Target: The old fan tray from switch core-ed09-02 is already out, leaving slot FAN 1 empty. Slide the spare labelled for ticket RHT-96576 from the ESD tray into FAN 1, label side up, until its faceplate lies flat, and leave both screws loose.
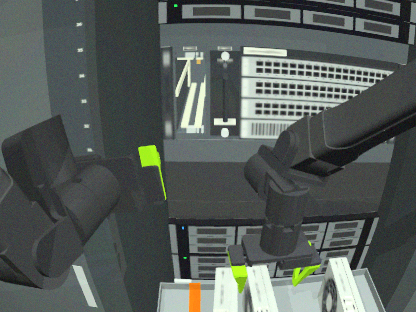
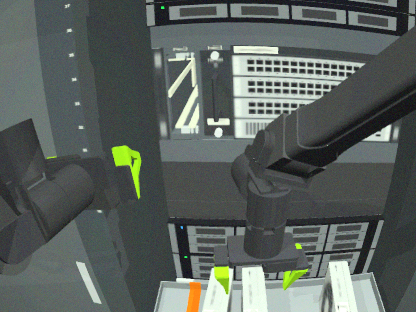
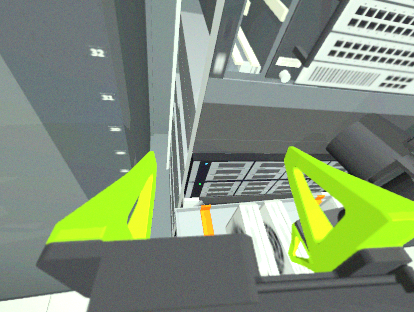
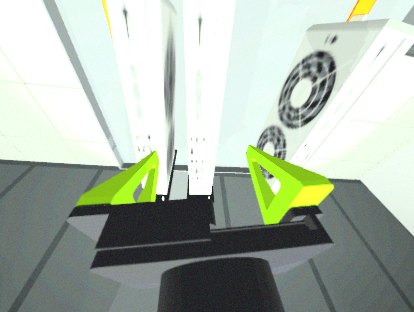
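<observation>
The spare for RHT-96576 [image 1: 262, 288] [image 2: 254, 290] [image 4: 201, 100] is the middle one of three white spares standing in the ESD tray [image 1: 171, 301] [image 2: 169, 300] [image 3: 189, 220]; its label print is too blurred to read. My right gripper [image 1: 268, 286] [image 2: 256, 290] [image 4: 203, 152] is open over it, pointing down, one finger to each side; contact cannot be told. Slot FAN 1 [image 1: 200, 75] [image 2: 184, 102] is open, with pale strips inside. My left gripper [image 1: 154, 172] [image 2: 131, 172] [image 3: 221, 155] is open and empty, left of the rack opening, below the slot's level.
A fitted black fan tray [image 1: 225, 92] [image 2: 215, 92] with a handle sits right of FAN 1. Another spare [image 1: 226, 290] [image 4: 132, 75] stands left of the middle one, and one [image 1: 342, 287] [image 4: 320, 85] farther right. An orange strip [image 1: 194, 297] [image 3: 206, 220] crosses the tray's left part.
</observation>
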